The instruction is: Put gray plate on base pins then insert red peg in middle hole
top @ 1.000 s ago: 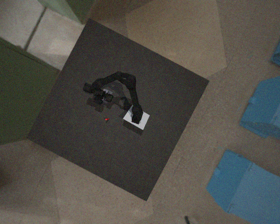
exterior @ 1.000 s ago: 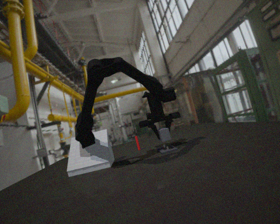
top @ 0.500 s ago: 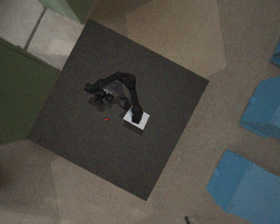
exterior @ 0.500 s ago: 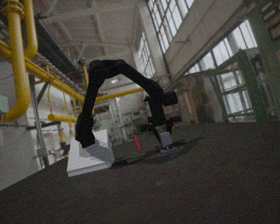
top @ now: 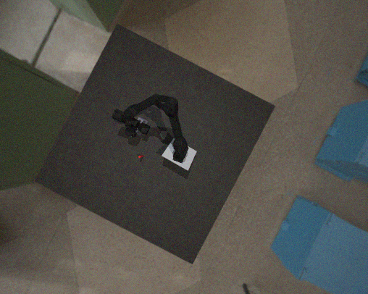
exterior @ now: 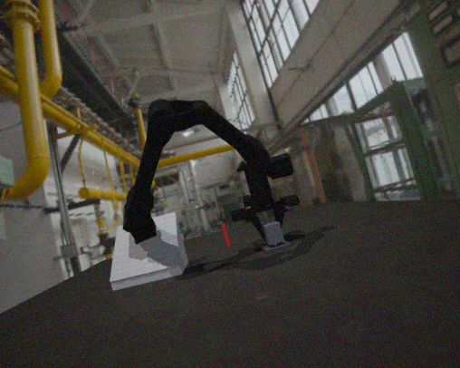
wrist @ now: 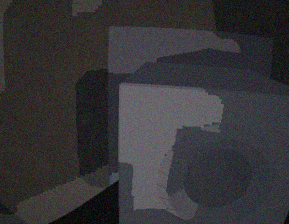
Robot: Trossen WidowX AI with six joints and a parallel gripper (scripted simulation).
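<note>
The gray plate lies 3 cm above my gripper tip. Round my gripper tip: red peg (20 cm to the left, 9 cm behind, 2 cm above).
</note>
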